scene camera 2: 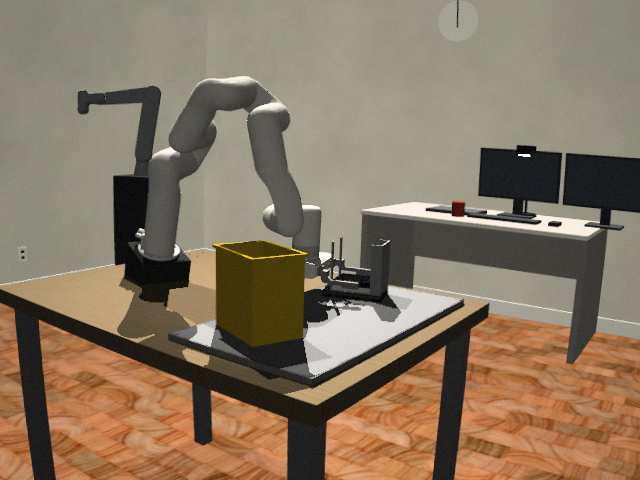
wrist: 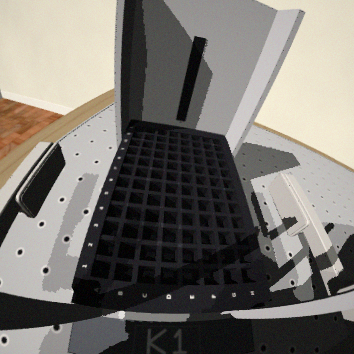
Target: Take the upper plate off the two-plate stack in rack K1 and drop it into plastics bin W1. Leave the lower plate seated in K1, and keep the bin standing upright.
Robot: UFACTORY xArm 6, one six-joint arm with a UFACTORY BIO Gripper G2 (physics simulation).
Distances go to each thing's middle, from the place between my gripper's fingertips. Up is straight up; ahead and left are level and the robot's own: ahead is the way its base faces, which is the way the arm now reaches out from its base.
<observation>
I see the black gridded plate (wrist: pixel 171 232) 2 cm behind my hand. Round my hand: yellow plastics bin (scene camera 2: pixel 259 285) 10 cm behind, 40 cm to the right, 5 cm above.
</observation>
